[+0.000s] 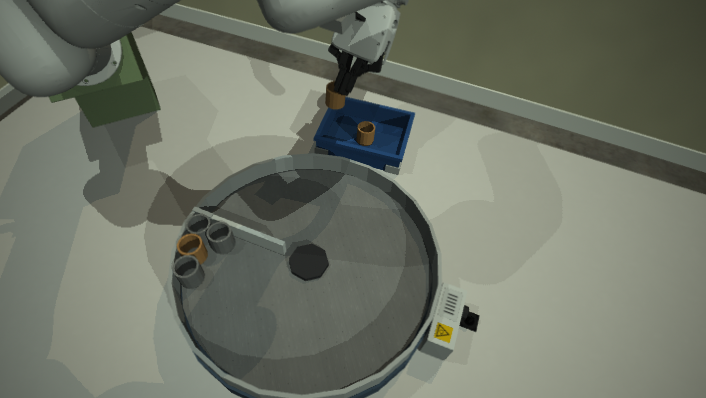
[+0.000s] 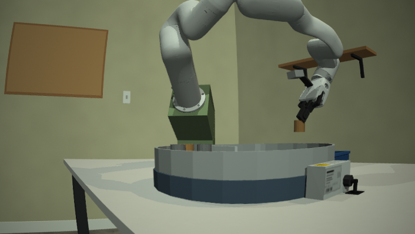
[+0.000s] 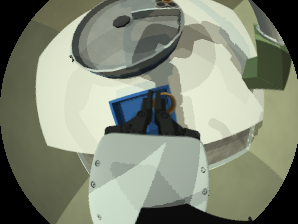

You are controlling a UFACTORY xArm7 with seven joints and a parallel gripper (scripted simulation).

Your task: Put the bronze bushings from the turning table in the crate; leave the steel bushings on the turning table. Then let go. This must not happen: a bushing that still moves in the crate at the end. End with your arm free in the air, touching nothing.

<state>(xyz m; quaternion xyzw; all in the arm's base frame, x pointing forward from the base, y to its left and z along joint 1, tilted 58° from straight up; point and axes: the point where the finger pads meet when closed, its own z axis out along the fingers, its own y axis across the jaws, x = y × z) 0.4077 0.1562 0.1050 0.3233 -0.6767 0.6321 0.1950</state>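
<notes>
Now: hand 150 mm above the blue crate, 50 mm short of it and 20 mm to the right of it. Also, from my hand: round turning table 310 mm to the right, 120 mm below, 60 mm behind.
</notes>
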